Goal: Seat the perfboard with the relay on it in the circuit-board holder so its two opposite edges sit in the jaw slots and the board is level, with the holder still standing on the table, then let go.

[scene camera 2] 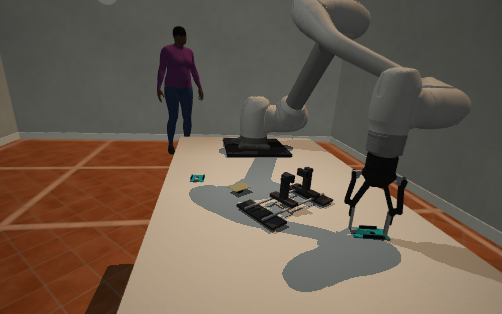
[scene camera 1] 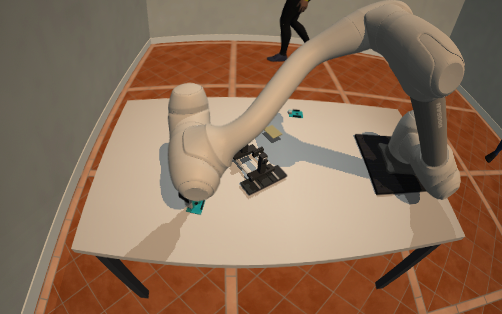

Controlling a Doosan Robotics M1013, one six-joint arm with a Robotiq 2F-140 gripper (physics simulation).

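Frame: origin at the arm's base, x back, y left, z down, level; centimetres.
Where they show: gripper, fingertip midpoint: (scene camera 2: pixel 367 230); arm's base at its link origin: (scene camera 2: pixel 253 144) (scene camera 1: pixel 397 159).
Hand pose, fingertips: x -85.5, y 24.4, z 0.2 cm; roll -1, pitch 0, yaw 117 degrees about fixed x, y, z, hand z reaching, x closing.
Note:
Things, the pixels of their top centre, and the offset from my fingertips. Level surfaces: height alone.
- small tan board at its top centre: (scene camera 2: pixel 239 186) (scene camera 1: pixel 272 131) dx +26.5, dy -35.3, dz -0.8 cm
- black circuit-board holder at its top centre: (scene camera 2: pixel 289 173) (scene camera 1: pixel 247 137) dx +16.1, dy -19.8, dz -10.4 cm
- larger teal board at its top centre: (scene camera 2: pixel 369 229) (scene camera 1: pixel 196 199) dx +0.2, dy +0.8, dz +0.0 cm
- smaller teal board at its top centre: (scene camera 2: pixel 197 175) (scene camera 1: pixel 295 112) dx +38.1, dy -51.6, dz +0.0 cm
- table at its surface level: dz +1.3 cm
A small tan board (scene camera 1: pixel 273 132) (scene camera 2: pixel 240 187), seemingly the perfboard, sits behind the holder in scene camera 1, with something dark beneath it; I cannot make out a relay. The black circuit-board holder (scene camera 1: pixel 263 181) (scene camera 2: pixel 262 215) stands on the table with two upright jaw posts and pale rods; no board shows in its jaws. My gripper (scene camera 2: pixel 369 231) points down, open, away from the tan board and holder. Its fingertips are at opposite ends of a larger teal board (scene camera 1: pixel 195 207) (scene camera 2: pixel 371 232) lying on the table. In scene camera 1 the arm hides most of the gripper.
A smaller teal board (scene camera 1: pixel 296 114) (scene camera 2: pixel 197 178) lies near the table's far edge in scene camera 1. The arm stands on a black base plate (scene camera 1: pixel 367 162) (scene camera 2: pixel 232 150). A person (scene camera 1: pixel 294 25) (scene camera 2: pixel 179 75) stands beyond the table (scene camera 1: pixel 325 230) (scene camera 2: pixel 200 280).

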